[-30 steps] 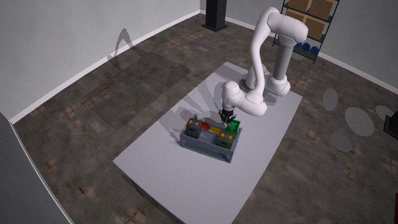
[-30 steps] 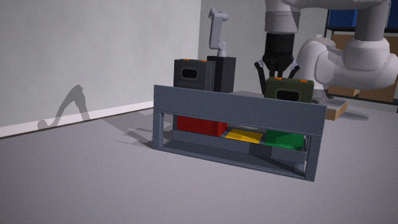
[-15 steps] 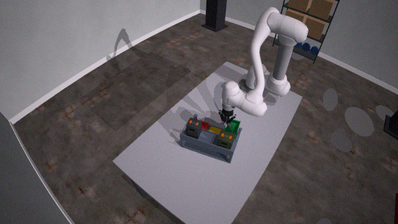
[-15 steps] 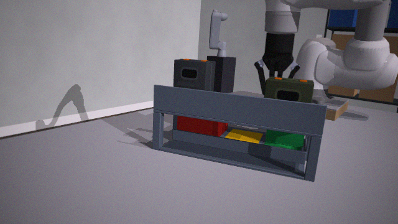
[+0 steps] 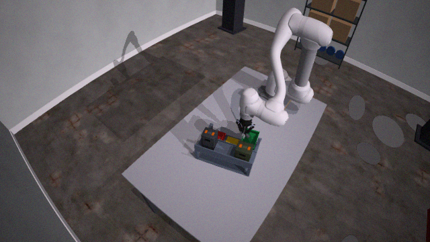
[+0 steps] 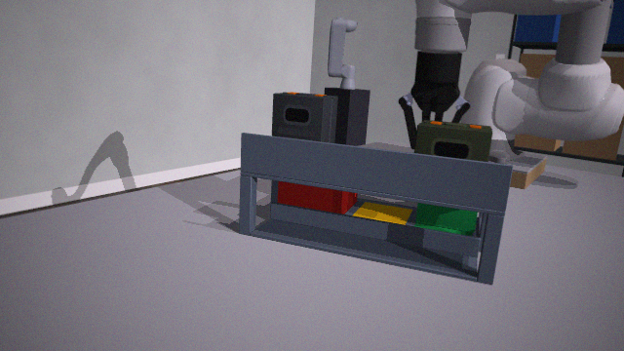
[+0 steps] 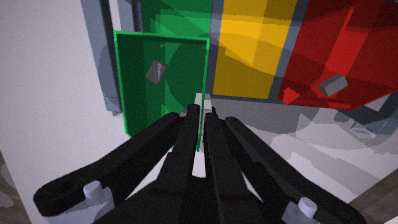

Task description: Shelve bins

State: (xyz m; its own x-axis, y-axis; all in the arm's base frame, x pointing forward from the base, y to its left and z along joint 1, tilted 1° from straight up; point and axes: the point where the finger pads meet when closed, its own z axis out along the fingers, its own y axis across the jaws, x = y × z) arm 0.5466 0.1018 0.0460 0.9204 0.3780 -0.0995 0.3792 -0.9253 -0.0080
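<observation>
Now: the green bin 3 cm behind my hand, 4 cm to the left of it and 4 cm below it. From my hand the other things lie so: olive box: 15 cm ahead, 11 cm to the left, 6 cm above; red bin: 14 cm ahead, 13 cm to the right, 5 cm below; dark grey box: 23 cm ahead, 10 cm to the right, 7 cm above.
</observation>
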